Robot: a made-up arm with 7 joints. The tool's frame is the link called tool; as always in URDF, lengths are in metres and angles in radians. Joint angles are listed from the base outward.
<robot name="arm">
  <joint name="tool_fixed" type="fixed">
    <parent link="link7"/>
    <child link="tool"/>
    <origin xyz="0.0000 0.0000 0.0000" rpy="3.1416 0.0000 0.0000"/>
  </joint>
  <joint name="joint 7" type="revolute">
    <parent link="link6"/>
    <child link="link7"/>
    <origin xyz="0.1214 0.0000 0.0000" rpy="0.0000 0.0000 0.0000"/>
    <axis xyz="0 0 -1"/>
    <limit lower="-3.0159" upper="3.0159"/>
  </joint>
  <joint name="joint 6" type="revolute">
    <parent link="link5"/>
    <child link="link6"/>
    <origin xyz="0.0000 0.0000 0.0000" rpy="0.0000 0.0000 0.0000"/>
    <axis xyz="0 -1 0"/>
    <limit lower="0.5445" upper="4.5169"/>
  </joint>
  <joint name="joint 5" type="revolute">
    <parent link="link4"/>
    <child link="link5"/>
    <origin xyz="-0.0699 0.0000 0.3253" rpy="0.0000 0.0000 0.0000"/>
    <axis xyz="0 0 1"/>
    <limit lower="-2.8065" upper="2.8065"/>
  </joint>
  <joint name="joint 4" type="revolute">
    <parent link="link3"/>
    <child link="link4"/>
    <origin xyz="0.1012 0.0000 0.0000" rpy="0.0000 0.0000 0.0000"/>
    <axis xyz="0 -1 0"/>
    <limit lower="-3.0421" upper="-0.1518"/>
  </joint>
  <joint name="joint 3" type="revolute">
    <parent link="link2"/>
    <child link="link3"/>
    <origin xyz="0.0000 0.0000 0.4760" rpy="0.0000 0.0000 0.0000"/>
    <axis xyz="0 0 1"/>
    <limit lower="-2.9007" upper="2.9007"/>
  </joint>
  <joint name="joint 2" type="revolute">
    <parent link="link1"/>
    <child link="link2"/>
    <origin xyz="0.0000 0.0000 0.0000" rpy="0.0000 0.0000 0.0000"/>
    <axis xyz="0 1 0"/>
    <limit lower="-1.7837" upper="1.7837"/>
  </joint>
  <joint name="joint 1" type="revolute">
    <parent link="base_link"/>
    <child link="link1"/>
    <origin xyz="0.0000 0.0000 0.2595" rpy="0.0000 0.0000 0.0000"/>
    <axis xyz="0 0 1"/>
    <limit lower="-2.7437" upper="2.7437"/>
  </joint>
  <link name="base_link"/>
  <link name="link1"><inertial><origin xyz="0.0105 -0.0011 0.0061"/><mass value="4.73"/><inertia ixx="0.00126" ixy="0" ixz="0" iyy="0.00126" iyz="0" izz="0.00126"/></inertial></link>
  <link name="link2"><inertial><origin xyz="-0.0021 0.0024 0.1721"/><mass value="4.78"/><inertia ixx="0.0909" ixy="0" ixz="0" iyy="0.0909" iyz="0" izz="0.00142"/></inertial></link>
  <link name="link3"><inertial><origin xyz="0.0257 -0.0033 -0.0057"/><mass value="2.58"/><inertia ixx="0.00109" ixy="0" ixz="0" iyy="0.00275" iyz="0" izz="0.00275"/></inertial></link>
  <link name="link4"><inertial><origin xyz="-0.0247 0.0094 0.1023"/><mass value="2.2"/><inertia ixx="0.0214" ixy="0" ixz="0.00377" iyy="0.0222" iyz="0" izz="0.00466"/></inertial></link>
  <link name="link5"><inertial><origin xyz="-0.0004 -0.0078 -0.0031"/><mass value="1.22"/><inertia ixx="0.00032" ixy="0" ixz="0" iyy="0.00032" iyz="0" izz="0.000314"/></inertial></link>
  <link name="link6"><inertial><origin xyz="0.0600 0.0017 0.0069"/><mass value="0.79"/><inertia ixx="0.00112" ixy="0" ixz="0" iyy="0.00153" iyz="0" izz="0.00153"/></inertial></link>
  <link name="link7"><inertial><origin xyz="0.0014 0.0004 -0.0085"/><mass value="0.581"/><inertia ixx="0.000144" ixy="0" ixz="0" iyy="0.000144" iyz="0" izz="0.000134"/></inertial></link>
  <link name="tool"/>
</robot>
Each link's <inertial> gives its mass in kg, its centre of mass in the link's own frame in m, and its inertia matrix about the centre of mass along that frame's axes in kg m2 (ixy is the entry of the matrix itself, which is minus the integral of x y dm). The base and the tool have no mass. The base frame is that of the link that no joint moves.
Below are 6 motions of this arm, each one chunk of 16 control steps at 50 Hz.
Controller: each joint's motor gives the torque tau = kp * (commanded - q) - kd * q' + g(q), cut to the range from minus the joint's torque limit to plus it. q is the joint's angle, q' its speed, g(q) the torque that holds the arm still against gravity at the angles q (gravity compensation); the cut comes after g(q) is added. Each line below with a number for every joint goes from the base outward.
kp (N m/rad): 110 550 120 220 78 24 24
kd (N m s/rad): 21 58 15 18 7.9 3.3 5.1
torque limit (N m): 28 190 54 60 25 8.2 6.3
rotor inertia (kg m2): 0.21 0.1 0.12 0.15 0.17 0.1 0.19
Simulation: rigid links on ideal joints. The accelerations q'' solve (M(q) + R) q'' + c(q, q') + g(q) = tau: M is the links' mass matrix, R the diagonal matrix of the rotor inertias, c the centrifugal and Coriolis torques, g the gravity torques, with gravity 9.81 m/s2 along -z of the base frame. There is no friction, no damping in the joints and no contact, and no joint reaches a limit. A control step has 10 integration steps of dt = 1/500 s. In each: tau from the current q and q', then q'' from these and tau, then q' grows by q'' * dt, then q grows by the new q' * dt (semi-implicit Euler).
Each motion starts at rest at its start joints. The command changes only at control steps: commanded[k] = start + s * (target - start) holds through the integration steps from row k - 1 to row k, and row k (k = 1, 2, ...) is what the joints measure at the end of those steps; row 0 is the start. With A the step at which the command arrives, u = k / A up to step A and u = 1 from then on. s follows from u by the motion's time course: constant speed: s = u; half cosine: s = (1 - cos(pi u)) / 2; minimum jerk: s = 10 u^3 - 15 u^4 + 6 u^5; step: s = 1 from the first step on.
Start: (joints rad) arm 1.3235 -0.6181 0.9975 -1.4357 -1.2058 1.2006 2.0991
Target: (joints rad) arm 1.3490 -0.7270 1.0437 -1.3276 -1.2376 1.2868 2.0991
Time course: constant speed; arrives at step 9
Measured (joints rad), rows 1 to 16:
1: 1.3230 -0.6187 0.9972 -1.4350 -1.2060 1.2009 2.0991
2: 1.3217 -0.6204 0.9967 -1.4327 -1.2066 1.2017 2.0991
3: 1.3199 -0.6234 0.9960 -1.4287 -1.2077 1.2032 2.0991
4: 1.3178 -0.6278 0.9954 -1.4230 -1.2092 1.2054 2.0991
5: 1.3157 -0.6333 0.9952 -1.4158 -1.2112 1.2084 2.0991
6: 1.3139 -0.6400 0.9955 -1.4073 -1.2136 1.2123 2.0991
7: 1.3126 -0.6478 0.9964 -1.3977 -1.2162 1.2169 2.0991
8: 1.3118 -0.6565 0.9980 -1.3872 -1.2191 1.2223 2.0991
9: 1.3116 -0.6660 1.0004 -1.3761 -1.2222 1.2285 2.0991
10: 1.3125 -0.6757 1.0039 -1.3652 -1.2253 1.2351 2.0991
11: 1.3148 -0.6849 1.0084 -1.3555 -1.2280 1.2418 2.0991
12: 1.3181 -0.6933 1.0138 -1.3473 -1.2303 1.2485 2.0991
13: 1.3223 -0.7009 1.0197 -1.3406 -1.2322 1.2549 2.0991
14: 1.3268 -0.7075 1.0257 -1.3353 -1.2337 1.2609 2.0991
15: 1.3315 -0.7133 1.0315 -1.3313 -1.2348 1.2665 2.0991
16: 1.3362 -0.7182 1.0368 -1.3282 -1.2357 1.2716 2.0991

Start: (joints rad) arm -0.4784 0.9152 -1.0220 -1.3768 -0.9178 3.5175 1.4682
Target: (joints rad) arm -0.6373 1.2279 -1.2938 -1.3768 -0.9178 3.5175 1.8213
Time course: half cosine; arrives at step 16
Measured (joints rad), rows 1 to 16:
1: -0.4784 0.9154 -1.0223 -1.3767 -0.9178 3.5175 1.4683
2: -0.4782 0.9163 -1.0238 -1.3763 -0.9177 3.5177 1.4687
3: -0.4780 0.9187 -1.0271 -1.3754 -0.9175 3.5181 1.4698
4: -0.4778 0.9231 -1.0328 -1.3740 -0.9172 3.5188 1.4721
5: -0.4778 0.9301 -1.0411 -1.3722 -0.9168 3.5198 1.4760
6: -0.4781 0.9399 -1.0520 -1.3702 -0.9163 3.5210 1.4817
7: -0.4790 0.9529 -1.0654 -1.3682 -0.9157 3.5222 1.4896
8: -0.4806 0.9689 -1.0809 -1.3664 -0.9152 3.5235 1.4998
9: -0.4831 0.9877 -1.0981 -1.3649 -0.9147 3.5246 1.5122
10: -0.4867 1.0090 -1.1162 -1.3639 -0.9143 3.5254 1.5268
11: -0.4913 1.0322 -1.1348 -1.3635 -0.9141 3.5259 1.5433
12: -0.4970 1.0566 -1.1531 -1.3637 -0.9141 3.5259 1.5613
13: -0.5037 1.0814 -1.1705 -1.3645 -0.9143 3.5255 1.5805
14: -0.5114 1.1057 -1.1862 -1.3658 -0.9147 3.5247 1.6003
15: -0.5199 1.1287 -1.1999 -1.3676 -0.9153 3.5234 1.6202
16: -0.5291 1.1494 -1.2110 -1.3699 -0.9161 3.5218 1.6396

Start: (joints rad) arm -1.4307 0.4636 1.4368 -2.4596 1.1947 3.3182 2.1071
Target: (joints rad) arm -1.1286 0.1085 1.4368 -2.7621 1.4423 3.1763 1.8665
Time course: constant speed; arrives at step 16
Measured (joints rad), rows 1 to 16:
1: -1.4304 0.4619 1.4356 -2.4611 1.1956 3.3178 2.1067
2: -1.4295 0.4574 1.4330 -2.4656 1.1985 3.3165 2.1056
3: -1.4278 0.4499 1.4295 -2.4734 1.2038 3.3143 2.1034
4: -1.4251 0.4398 1.4259 -2.4840 1.2112 3.3112 2.1002
5: -1.4210 0.4273 1.4226 -2.4971 1.2205 3.3073 2.0959
6: -1.4154 0.4129 1.4198 -2.5120 1.2313 3.3026 2.0905
7: -1.4081 0.3968 1.4177 -2.5282 1.2434 3.2972 2.0841
8: -1.3992 0.3794 1.4164 -2.5453 1.2564 3.2912 2.0767
9: -1.3887 0.3608 1.4159 -2.5630 1.2700 3.2847 2.0686
10: -1.3767 0.3414 1.4161 -2.5811 1.2841 3.2778 2.0597
11: -1.3634 0.3212 1.4169 -2.5995 1.2985 3.2704 2.0501
12: -1.3488 0.3004 1.4183 -2.6179 1.3131 3.2627 2.0400
13: -1.3331 0.2792 1.4200 -2.6364 1.3279 3.2548 2.0292
14: -1.3166 0.2576 1.4221 -2.6550 1.3428 3.2466 2.0180
15: -1.2994 0.2357 1.4244 -2.6736 1.3577 3.2383 2.0064
16: -1.2817 0.2137 1.4267 -2.6922 1.3728 3.2298 1.9944

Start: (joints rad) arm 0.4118 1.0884 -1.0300 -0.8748 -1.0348 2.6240 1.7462
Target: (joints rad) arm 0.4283 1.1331 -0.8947 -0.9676 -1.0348 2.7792 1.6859
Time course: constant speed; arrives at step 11
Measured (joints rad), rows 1 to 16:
1: 0.4118 1.0883 -1.0293 -0.8756 -1.0347 2.6245 1.7461
2: 0.4119 1.0883 -1.0276 -0.8776 -1.0344 2.6263 1.7457
3: 0.4121 1.0885 -1.0247 -0.8809 -1.0341 2.6295 1.7449
4: 0.4122 1.0891 -1.0207 -0.8853 -1.0337 2.6341 1.7437
5: 0.4123 1.0902 -1.0155 -0.8907 -1.0334 2.6402 1.7421
6: 0.4124 1.0919 -1.0093 -0.8969 -1.0331 2.6476 1.7402
7: 0.4125 1.0942 -1.0020 -0.9037 -1.0329 2.6561 1.7378
8: 0.4126 1.0969 -0.9938 -0.9111 -1.0327 2.6655 1.7352
9: 0.4127 1.1002 -0.9848 -0.9190 -1.0327 2.6758 1.7322
10: 0.4128 1.1038 -0.9751 -0.9271 -1.0327 2.6868 1.7290
11: 0.4130 1.1078 -0.9647 -0.9356 -1.0328 2.6983 1.7255
12: 0.4132 1.1121 -0.9545 -0.9434 -1.0330 2.7098 1.7219
13: 0.4134 1.1166 -0.9449 -0.9502 -1.0335 2.7204 1.7184
14: 0.4138 1.1209 -0.9361 -0.9558 -1.0341 2.7299 1.7151
15: 0.4143 1.1250 -0.9281 -0.9603 -1.0347 2.7382 1.7120
16: 0.4150 1.1285 -0.9211 -0.9638 -1.0353 2.7452 1.7092

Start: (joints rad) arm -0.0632 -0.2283 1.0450 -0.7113 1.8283 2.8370 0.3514
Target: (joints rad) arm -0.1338 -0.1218 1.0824 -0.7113 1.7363 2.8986 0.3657
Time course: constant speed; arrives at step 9
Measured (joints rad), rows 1 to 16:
1: -0.0632 -0.2277 1.0461 -0.7109 1.8275 2.8373 0.3514
2: -0.0634 -0.2260 1.0485 -0.7100 1.8252 2.8382 0.3516
3: -0.0639 -0.2230 1.0518 -0.7089 1.8214 2.8396 0.3518
4: -0.0648 -0.2188 1.0556 -0.7079 1.8162 2.8418 0.3521
5: -0.0662 -0.2134 1.0597 -0.7070 1.8098 2.8445 0.3526
6: -0.0683 -0.2068 1.0640 -0.7064 1.8026 2.8478 0.3532
7: -0.0710 -0.1992 1.0681 -0.7059 1.7947 2.8517 0.3538
8: -0.0745 -0.1905 1.0721 -0.7057 1.7863 2.8560 0.3546
9: -0.0785 -0.1810 1.0759 -0.7058 1.7774 2.8608 0.3555
10: -0.0831 -0.1714 1.0785 -0.7065 1.7691 2.8656 0.3564
11: -0.0882 -0.1623 1.0795 -0.7077 1.7620 2.8702 0.3572
12: -0.0935 -0.1538 1.0794 -0.7092 1.7563 2.8744 0.3581
13: -0.0987 -0.1462 1.0786 -0.7107 1.7518 2.8783 0.3589
14: -0.1038 -0.1396 1.0775 -0.7121 1.7483 2.8817 0.3596
15: -0.1085 -0.1339 1.0761 -0.7133 1.7457 2.8848 0.3603
16: -0.1129 -0.1291 1.0749 -0.7142 1.7437 2.8874 0.3609

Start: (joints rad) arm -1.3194 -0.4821 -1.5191 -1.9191 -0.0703 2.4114 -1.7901
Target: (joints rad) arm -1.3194 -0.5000 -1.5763 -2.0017 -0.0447 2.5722 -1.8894
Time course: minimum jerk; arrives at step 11
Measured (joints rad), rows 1 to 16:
1: -1.3194 -0.4821 -1.5191 -1.9191 -0.0703 2.4115 -1.7901
2: -1.3194 -0.4821 -1.5192 -1.9195 -0.0702 2.4119 -1.7902
3: -1.3194 -0.4823 -1.5194 -1.9206 -0.0699 2.4133 -1.7907
4: -1.3193 -0.4825 -1.5201 -1.9231 -0.0693 2.4166 -1.7917
5: -1.3190 -0.4830 -1.5213 -1.9274 -0.0683 2.4224 -1.7936
6: -1.3187 -0.4838 -1.5234 -1.9338 -0.0667 2.4309 -1.7966
7: -1.3181 -0.4850 -1.5264 -1.9421 -0.0646 2.4420 -1.8008
8: -1.3173 -0.4864 -1.5302 -1.9517 -0.0622 2.4552 -1.8060
9: -1.3165 -0.4880 -1.5349 -1.9617 -0.0595 2.4693 -1.8120
10: -1.3156 -0.4897 -1.5400 -1.9714 -0.0569 2.4834 -1.8184
11: -1.3150 -0.4915 -1.5452 -1.9798 -0.0545 2.4965 -1.8249
12: -1.3145 -0.4932 -1.5503 -1.9867 -0.0523 2.5081 -1.8313
13: -1.3144 -0.4947 -1.5551 -1.9919 -0.0506 2.5181 -1.8372
14: -1.3145 -0.4960 -1.5594 -1.9957 -0.0491 2.5266 -1.8427
15: -1.3150 -0.4971 -1.5632 -1.9984 -0.0479 2.5339 -1.8477
16: -1.3156 -0.4981 -1.5665 -2.0001 -0.0470 2.5400 -1.8523

